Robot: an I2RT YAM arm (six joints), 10 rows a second.
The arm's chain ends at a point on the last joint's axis. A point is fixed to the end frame.
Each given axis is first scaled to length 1.
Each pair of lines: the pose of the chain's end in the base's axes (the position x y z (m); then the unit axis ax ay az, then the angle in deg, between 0 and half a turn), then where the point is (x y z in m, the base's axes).
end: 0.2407 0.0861 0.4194 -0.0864 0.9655 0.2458 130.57
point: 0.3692 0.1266 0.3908
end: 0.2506 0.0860 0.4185 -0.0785 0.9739 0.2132 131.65
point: 0.3796 0.1206 0.3850
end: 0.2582 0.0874 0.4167 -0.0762 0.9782 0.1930 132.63
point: 0.3871 0.1187 0.3797
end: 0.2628 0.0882 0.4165 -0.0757 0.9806 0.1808 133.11
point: 0.3916 0.1176 0.3778
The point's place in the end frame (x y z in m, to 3 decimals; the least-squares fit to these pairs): -0.058 -0.015 0.124
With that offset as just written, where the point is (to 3 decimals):
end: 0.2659 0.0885 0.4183 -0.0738 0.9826 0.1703 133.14
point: 0.395 0.116 0.379
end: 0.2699 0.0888 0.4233 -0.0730 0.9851 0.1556 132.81
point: 0.400 0.113 0.384
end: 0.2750 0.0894 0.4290 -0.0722 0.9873 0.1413 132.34
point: 0.405 0.111 0.390
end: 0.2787 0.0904 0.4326 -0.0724 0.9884 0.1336 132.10
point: 0.409 0.111 0.394
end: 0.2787 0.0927 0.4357 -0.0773 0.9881 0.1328 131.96
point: 0.409 0.114 0.398
